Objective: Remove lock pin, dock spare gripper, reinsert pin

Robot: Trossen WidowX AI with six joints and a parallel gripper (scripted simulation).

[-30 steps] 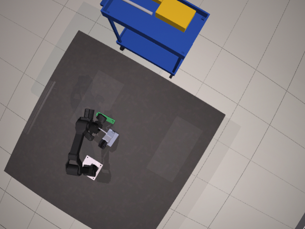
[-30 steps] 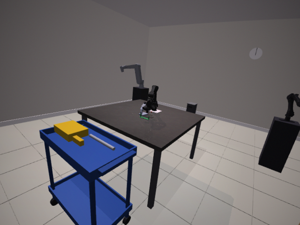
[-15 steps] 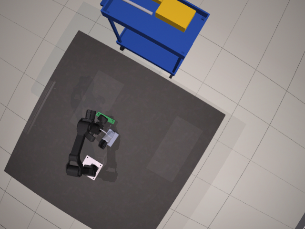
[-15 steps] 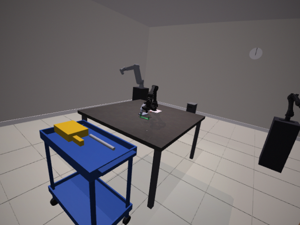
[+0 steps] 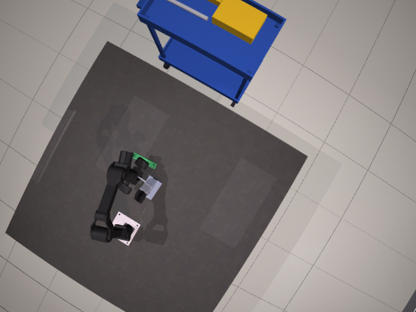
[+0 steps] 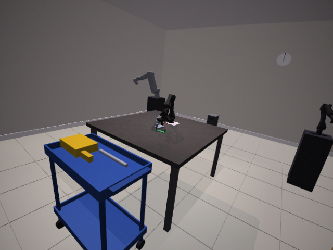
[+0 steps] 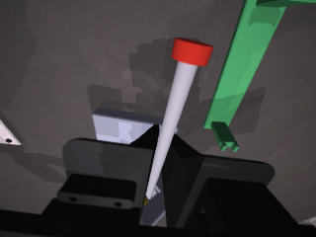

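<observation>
The grey mount is 10 mm behind my gripper tip and 60 mm to the right of it. Also, from my gripper tip: green flat bracket 70 mm ahead, 50 mm to the left, 30 mm below; then spare gripper 30 mm behind, 60 mm to the right, 70 mm above.
</observation>
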